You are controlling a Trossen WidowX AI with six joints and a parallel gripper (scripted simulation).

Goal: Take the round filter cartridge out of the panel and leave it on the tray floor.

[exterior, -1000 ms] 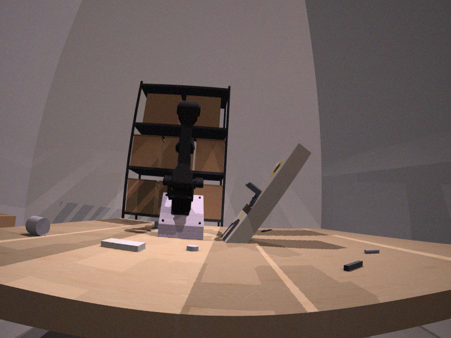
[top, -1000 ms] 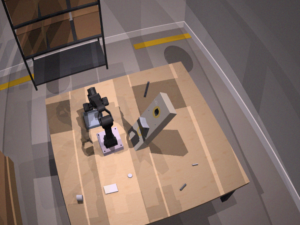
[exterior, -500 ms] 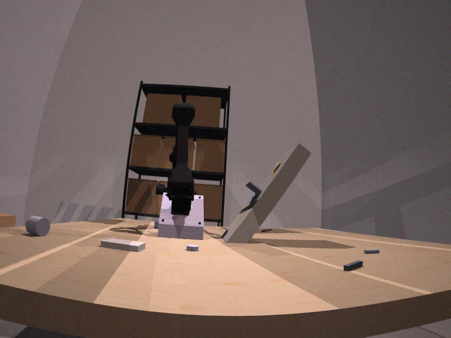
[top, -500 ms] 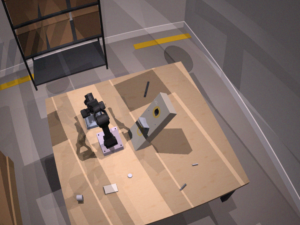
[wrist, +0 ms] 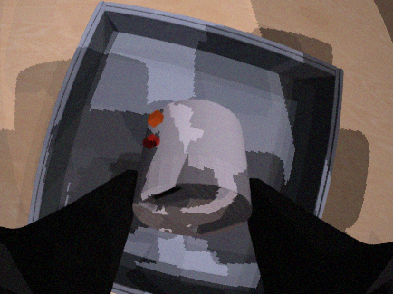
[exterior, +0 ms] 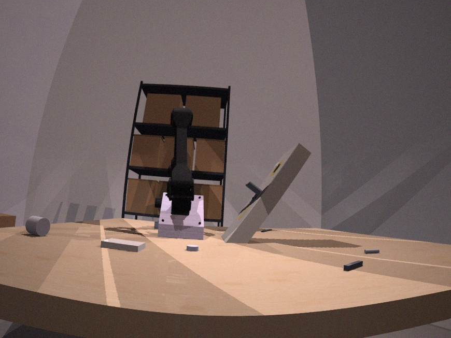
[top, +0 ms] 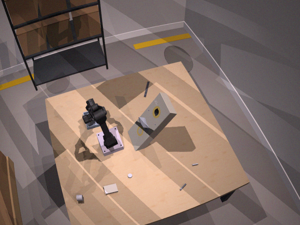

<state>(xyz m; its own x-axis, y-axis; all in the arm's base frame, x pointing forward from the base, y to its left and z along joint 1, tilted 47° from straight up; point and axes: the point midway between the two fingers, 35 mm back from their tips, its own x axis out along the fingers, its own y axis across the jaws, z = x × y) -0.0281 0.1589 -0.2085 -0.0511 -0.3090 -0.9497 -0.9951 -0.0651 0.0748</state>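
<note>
The round grey filter cartridge lies right at my gripper tip. Round my gripper tip: grey tray 10 mm to the left, 40 mm below; then pin 520 mm ahead, 670 mm to the right, 40 mm below; then flat block 100 mm behind, 590 mm to the right, 40 mm below.
</note>
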